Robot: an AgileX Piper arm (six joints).
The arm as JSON. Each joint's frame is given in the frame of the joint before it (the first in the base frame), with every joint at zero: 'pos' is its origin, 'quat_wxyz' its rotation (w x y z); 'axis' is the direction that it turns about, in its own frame. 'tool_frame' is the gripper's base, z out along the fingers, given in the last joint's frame.
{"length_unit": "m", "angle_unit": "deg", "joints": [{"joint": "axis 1", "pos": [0.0, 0.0, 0.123], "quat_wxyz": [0.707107, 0.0, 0.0, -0.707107], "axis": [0.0, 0.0, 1.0]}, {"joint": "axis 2", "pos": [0.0, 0.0, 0.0], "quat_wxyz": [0.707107, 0.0, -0.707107, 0.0], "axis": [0.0, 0.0, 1.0]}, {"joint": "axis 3", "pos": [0.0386, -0.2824, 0.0], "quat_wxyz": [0.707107, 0.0, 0.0, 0.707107], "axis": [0.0, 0.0, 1.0]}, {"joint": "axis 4", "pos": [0.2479, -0.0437, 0.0], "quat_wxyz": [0.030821, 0.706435, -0.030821, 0.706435], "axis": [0.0, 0.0, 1.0]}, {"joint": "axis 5", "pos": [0.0, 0.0, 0.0], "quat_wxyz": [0.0, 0.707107, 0.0, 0.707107], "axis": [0.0, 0.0, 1.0]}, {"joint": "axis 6", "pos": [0.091, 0.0, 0.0], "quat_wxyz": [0.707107, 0.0, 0.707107, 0.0], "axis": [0.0, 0.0, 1.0]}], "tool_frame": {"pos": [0.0, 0.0, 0.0], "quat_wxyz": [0.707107, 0.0, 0.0, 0.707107]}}
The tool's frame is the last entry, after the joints.
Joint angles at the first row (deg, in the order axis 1, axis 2, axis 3, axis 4, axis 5, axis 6):
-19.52 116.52 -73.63 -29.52 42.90 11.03
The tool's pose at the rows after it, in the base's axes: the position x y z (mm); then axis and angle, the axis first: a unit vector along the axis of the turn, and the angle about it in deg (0 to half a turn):
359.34, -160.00, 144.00, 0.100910, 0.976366, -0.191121, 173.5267
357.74, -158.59, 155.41, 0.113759, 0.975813, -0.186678, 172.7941
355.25, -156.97, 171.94, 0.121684, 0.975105, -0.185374, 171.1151
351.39, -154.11, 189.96, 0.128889, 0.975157, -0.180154, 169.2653
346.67, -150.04, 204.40, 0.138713, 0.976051, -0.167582, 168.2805
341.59, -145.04, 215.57, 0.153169, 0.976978, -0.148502, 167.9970
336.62, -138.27, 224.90, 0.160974, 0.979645, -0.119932, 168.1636
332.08, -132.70, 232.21, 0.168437, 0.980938, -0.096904, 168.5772
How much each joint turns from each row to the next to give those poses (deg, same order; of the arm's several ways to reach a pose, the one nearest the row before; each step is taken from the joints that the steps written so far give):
0.00 -0.25 -1.19 1.13 2.31 0.00
0.00 -1.62 -0.27 1.40 1.21 0.00
0.00 -2.46 -0.11 1.06 0.81 -0.34
-0.01 -2.82 0.00 1.69 0.87 -0.84
0.01 -2.40 0.00 2.58 1.42 -1.01
0.00 -1.99 0.00 3.19 1.88 -0.71
0.00 -1.79 0.00 4.38 2.15 -1.93
-0.01 -1.41 0.00 3.29 2.08 -1.13

